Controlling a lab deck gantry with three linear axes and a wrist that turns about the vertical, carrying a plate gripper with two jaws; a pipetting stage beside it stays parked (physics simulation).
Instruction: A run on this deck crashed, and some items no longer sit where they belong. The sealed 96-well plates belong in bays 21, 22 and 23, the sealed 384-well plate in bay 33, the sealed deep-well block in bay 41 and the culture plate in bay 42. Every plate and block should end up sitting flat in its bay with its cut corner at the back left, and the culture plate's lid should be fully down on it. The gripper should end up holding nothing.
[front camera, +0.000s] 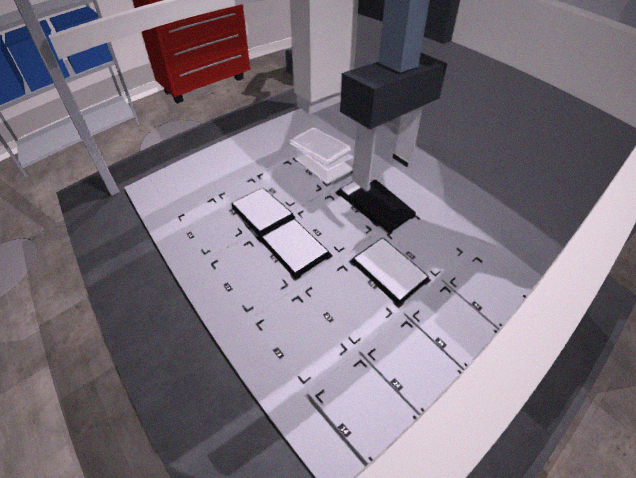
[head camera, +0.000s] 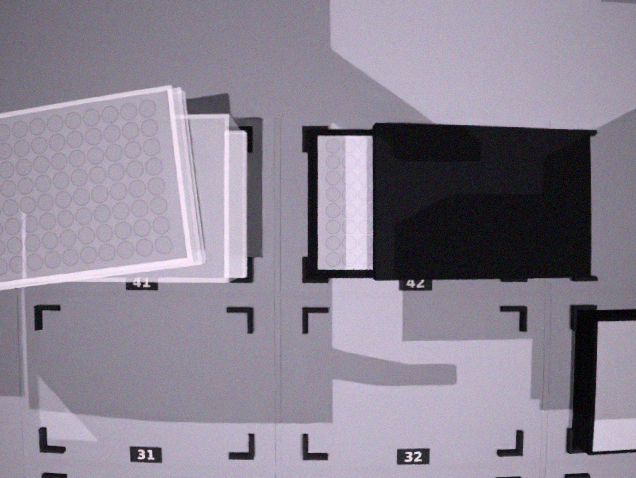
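The black culture plate is in bay 42. Its black lid is shifted right and tilted, its left part over the plate and its right end lower, past the bay. In bay 41 a clear block, apparently the deep-well block, carries a skewed clear 96-well plate. White-sealed plates are in bay 22 and bay 33. Another sealed plate sits right of bay 21's marks, meeting its neighbour. Cut corners are unclear. My gripper is open, empty, above the bay 42 area.
The carriage block hangs above the jaws. A pale column stands behind the deck. Raised thin rails separate bays at the right. A pale frame beam crosses the foreground. A red drawer cabinet stands beyond the deck.
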